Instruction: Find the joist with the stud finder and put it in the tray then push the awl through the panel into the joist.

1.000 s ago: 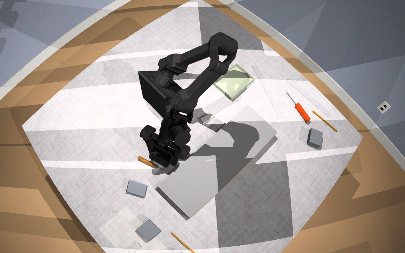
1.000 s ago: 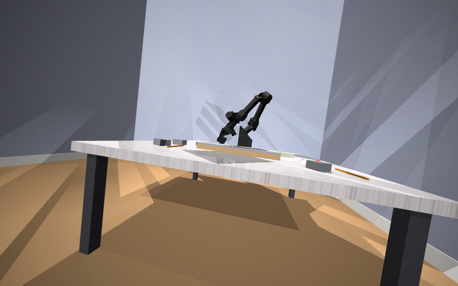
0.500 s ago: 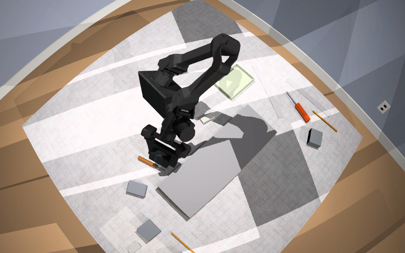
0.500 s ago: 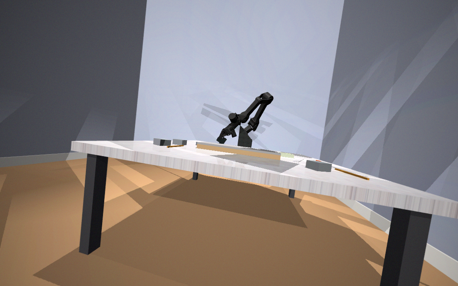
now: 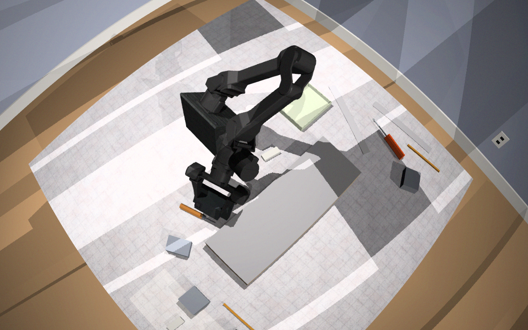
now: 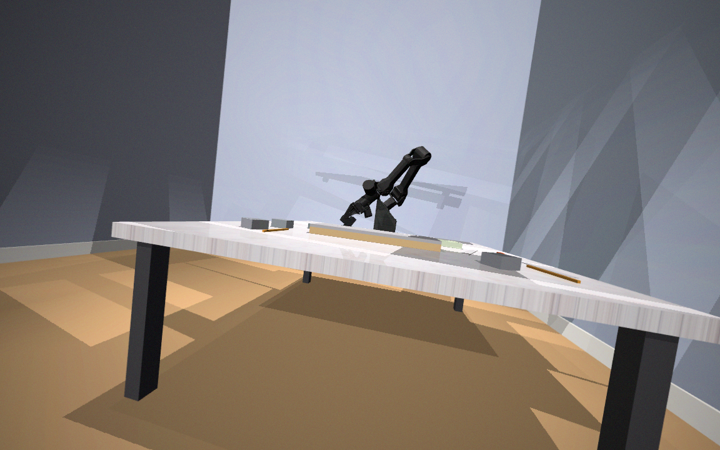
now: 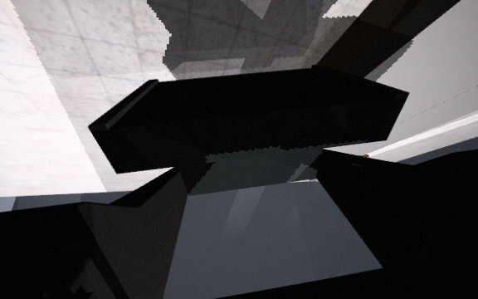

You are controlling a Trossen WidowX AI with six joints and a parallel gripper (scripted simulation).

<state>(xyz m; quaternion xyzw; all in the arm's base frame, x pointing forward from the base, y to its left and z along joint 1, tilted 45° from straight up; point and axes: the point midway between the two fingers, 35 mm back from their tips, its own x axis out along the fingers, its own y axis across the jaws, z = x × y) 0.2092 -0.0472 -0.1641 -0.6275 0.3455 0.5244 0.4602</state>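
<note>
The stud finder lies 1 cm behind my gripper tip and 1 cm below it. Round my gripper tip: pale green tray (10 cm behind, 49 cm to the left, 6 cm below); awl (1 cm behind, 3 cm to the right, 7 cm below).
</note>
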